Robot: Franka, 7 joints.
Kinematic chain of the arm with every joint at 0, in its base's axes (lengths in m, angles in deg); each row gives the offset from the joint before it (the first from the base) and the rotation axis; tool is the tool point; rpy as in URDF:
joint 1: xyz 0 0 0.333 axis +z
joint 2: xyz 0 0 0 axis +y
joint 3: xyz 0 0 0.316 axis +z
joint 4: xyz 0.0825 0 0 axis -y
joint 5: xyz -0.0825 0 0.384 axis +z
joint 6: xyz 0 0 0 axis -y
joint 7: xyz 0.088 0 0 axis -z
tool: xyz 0 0 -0.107 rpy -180 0 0
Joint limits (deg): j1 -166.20..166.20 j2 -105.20..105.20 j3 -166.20..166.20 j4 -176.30..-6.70 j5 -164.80..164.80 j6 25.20..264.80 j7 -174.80..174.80
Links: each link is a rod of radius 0.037 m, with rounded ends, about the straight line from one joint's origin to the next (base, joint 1, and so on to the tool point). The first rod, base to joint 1, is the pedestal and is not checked.
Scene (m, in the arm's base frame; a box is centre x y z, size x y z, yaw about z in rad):
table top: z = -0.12
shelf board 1: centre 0.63 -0.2 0 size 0.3 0.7 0.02 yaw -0.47
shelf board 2: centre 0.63 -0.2 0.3 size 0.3 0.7 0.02 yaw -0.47
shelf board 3: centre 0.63 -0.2 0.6 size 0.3 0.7 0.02 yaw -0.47
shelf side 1: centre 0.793 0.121 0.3 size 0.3 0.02 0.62 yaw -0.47
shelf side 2: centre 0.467 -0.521 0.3 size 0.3 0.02 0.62 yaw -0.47
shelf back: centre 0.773 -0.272 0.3 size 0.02 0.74 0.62 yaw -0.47
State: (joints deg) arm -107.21 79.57 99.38 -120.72 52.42 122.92 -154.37
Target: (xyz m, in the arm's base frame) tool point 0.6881 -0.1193 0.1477
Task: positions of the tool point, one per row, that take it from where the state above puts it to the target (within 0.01 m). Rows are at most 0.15 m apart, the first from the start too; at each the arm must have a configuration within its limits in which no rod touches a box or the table.
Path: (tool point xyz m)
1: 0.4113 -0.1970 0.4697
2: 0.3233 -0.1471 0.4726
3: 0.3859 -0.1056 0.3757
4: 0.4152 -0.0416 0.2645
5: 0.4018 0.0262 0.1477
6: 0.4860 -0.0083 0.1415
7: 0.5642 -0.0438 0.1437
8: 0.6325 -0.0808 0.1480
9: 0.6881 -0.1193 0.1477

